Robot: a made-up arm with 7 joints.
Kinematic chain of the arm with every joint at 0, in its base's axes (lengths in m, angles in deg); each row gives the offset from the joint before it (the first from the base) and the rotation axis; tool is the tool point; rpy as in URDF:
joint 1: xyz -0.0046 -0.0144 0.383 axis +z
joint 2: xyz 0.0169 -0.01 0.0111 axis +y
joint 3: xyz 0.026 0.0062 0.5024 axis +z
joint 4: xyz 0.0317 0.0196 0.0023 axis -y
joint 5: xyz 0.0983 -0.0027 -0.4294 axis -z
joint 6: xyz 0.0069 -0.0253 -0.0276 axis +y
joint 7: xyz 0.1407 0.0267 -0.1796 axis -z
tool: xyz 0.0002 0.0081 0.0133 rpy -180 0 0
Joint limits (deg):
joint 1: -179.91..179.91
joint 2: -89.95..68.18
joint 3: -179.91..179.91
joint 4: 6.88..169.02
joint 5: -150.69..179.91
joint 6: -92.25..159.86
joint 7: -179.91..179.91
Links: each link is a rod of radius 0.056 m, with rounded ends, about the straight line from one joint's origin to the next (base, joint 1, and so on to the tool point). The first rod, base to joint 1, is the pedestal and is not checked.
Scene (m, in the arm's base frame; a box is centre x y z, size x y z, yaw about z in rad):
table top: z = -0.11
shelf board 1: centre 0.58 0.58 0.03 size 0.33 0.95 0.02 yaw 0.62
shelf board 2: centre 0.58 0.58 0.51 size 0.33 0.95 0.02 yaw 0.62
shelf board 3: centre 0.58 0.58 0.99 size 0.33 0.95 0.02 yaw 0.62
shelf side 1: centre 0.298 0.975 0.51 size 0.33 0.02 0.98 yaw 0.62
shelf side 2: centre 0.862 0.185 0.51 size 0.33 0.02 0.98 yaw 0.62
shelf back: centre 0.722 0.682 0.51 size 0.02 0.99 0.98 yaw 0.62
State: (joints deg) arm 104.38 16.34 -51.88 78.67 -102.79 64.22 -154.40
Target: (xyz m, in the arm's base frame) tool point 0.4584 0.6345 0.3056
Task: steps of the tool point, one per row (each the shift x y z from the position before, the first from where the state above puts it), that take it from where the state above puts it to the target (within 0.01 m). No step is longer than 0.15 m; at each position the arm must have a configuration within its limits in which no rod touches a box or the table.
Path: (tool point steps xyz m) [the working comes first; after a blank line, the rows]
Joints at the target: 93.98 43.83 -43.54 66.64 -102.43 58.36 -154.73
Straight joint move there: touches shelf board 2.

1: -0.0702 -0.0479 -0.0020
2: -0.0831 -0.0543 0.0012
3: -0.0850 -0.0678 0.0009
4: 0.0026 0.0450 -0.1178
5: 0.0130 0.0135 -0.1198
6: 0.0209 -0.0165 -0.1135
7: 0.0261 -0.0433 -0.0997
8: 0.1010 0.0804 0.0057
9: 0.1019 0.0643 -0.0057

